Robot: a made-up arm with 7 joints. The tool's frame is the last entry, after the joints.
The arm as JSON. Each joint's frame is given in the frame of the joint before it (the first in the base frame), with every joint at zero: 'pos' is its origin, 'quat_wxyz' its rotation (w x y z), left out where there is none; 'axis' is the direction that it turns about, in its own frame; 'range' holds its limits. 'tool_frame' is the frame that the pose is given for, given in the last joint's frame.
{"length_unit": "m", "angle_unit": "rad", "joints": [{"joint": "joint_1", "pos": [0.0, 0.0, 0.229], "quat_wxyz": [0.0, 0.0, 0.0, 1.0], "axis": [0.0, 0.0, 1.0], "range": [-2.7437, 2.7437]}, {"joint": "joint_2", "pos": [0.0, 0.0, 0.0], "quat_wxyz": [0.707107, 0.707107, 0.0, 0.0], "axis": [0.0, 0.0, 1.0], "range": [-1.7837, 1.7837]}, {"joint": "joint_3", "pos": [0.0, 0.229, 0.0], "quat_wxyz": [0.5, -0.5, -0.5, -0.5], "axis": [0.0, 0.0, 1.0], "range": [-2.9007, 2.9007]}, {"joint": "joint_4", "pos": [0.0, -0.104, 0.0], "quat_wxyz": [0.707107, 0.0, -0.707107, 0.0], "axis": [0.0, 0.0, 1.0], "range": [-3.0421, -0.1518]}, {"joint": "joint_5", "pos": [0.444, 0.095, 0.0], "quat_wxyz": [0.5, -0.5, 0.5, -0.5], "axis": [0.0, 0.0, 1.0], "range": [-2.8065, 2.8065]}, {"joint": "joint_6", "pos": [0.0, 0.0, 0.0], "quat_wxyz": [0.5, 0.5, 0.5, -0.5], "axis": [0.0, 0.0, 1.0], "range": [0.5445, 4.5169]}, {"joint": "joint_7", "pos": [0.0, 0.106, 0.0], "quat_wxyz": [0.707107, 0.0, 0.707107, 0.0], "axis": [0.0, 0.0, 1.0], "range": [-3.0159, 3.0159]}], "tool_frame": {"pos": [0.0, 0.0, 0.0], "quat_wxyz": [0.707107, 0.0, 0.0, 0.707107]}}
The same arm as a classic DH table. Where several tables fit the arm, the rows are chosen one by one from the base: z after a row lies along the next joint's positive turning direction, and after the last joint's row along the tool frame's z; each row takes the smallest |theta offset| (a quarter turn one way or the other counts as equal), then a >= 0, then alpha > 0; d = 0 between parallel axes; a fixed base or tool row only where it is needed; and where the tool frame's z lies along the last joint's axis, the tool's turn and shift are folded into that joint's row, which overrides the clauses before.
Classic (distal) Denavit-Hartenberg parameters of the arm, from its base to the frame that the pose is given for. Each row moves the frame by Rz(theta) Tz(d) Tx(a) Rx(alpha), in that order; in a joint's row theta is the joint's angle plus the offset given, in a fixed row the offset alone. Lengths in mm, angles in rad.
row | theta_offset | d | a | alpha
joint_1 | 0 | 229 | 0 | -1.5708
joint_2 | 0 | 0 | 0 | 1.5708
joint_3 | 0 | 229 | 104 | 1.5708
joint_4 | 0 | 0 | -95 | -1.5708
joint_5 | 0 | 444 | 0 | 1.5708
joint_6 | 0 | 0 | 106 | 1.5708
joint_7 | 0 | 0 | 0 | 0
Joint limits (rad, base to tool): -2.7437..2.7437 -1.7837..1.7837 -2.9007..2.9007 -3.0421..-0.1518 -2.8065..2.8065 0.5445..4.5169 -3.0159..3.0159

